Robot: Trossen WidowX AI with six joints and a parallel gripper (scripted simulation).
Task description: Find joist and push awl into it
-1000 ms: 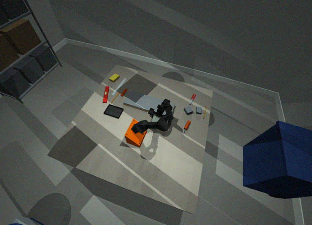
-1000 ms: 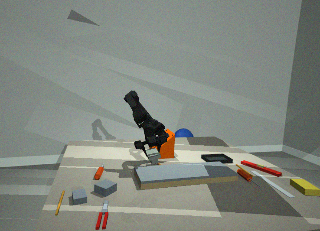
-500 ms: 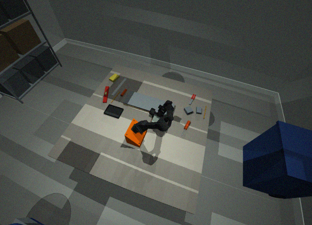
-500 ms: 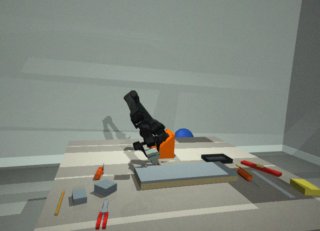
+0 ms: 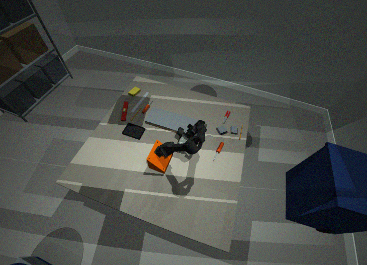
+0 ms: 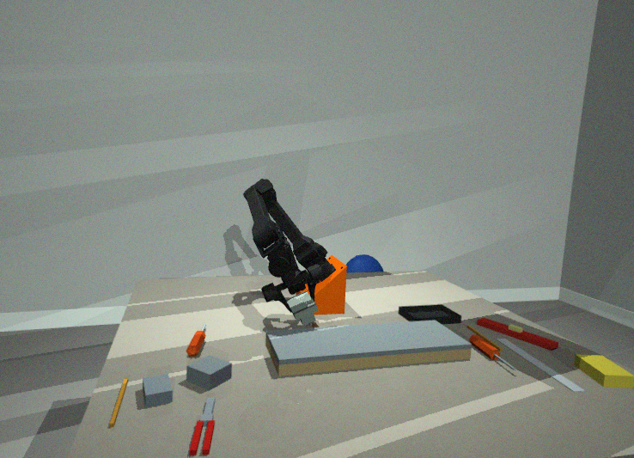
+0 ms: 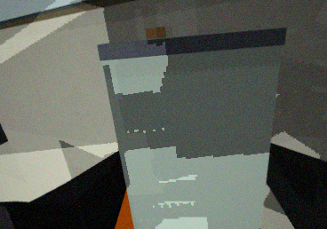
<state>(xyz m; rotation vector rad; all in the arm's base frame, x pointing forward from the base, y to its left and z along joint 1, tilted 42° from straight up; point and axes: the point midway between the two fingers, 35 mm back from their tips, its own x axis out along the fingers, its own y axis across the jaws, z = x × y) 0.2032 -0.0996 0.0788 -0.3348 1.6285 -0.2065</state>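
The awl is 10 mm behind my gripper tip, 40 mm to the left of it and 60 mm below it. Round my gripper tip: ruler (260 mm ahead, 590 mm to the left, 70 mm below); stud finder (20 mm ahead, 10 mm to the left, 20 mm below); black tray (70 mm behind, 440 mm to the left, 60 mm below).
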